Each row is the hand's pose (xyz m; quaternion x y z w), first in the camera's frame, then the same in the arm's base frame.
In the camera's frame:
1: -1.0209 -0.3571 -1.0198 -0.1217 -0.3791 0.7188 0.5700
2: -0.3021 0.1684 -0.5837 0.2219 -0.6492 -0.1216 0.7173
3: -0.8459 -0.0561 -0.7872 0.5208 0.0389 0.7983 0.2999
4: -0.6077 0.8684 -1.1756 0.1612 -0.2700 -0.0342 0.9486
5: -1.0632 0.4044 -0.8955 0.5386 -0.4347 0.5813 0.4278
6: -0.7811 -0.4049 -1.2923 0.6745 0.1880 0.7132 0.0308
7: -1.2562 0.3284 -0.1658 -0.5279 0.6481 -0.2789 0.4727
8: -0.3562 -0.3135 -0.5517 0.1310 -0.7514 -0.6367 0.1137
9: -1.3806 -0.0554 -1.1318 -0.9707 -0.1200 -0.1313 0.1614
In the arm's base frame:
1: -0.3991 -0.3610 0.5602 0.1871 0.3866 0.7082 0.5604
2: -0.1996 -0.0792 -0.3691 -0.1836 0.0011 0.0338 0.9824
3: -0.3336 -0.1013 0.2384 0.7525 0.5310 0.1788 0.3460
4: -1.1054 0.2562 -0.3436 -0.2619 0.4332 -0.0041 0.8624
5: -0.6949 0.2734 0.2329 0.5866 0.2223 0.2033 0.7517
6: -0.5693 -0.6464 0.4066 0.8945 0.4257 -0.0397 0.1304
7: -0.0684 0.6868 0.3427 0.7218 -0.6194 0.0680 0.3012
8: 0.0692 -0.3862 -0.1053 -0.3533 -0.6542 -0.2233 0.6303
9: -0.7019 -0.0385 0.7532 0.7826 0.0464 -0.5963 0.1726

